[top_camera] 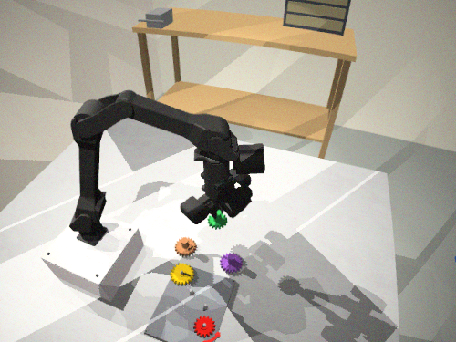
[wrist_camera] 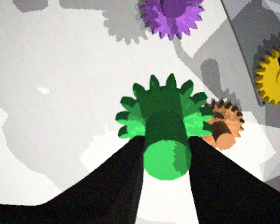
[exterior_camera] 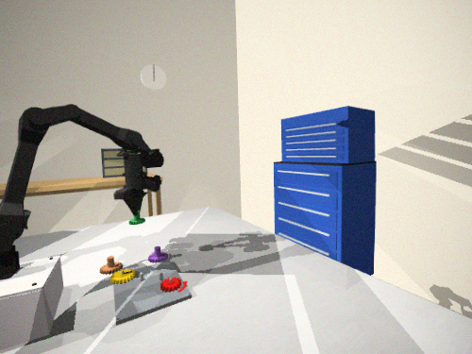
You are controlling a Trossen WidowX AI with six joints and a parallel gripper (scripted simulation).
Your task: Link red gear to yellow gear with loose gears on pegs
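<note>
My gripper tip is 240 mm to the left of the red gear, 140 mm above it and 40 mm short of it. Also, from my gripper tip: purple gear (140 mm below, 50 mm ahead, 40 mm to the right); orange gear (140 mm below, 90 mm behind, 30 mm to the right); green gear (10 mm below).
</note>
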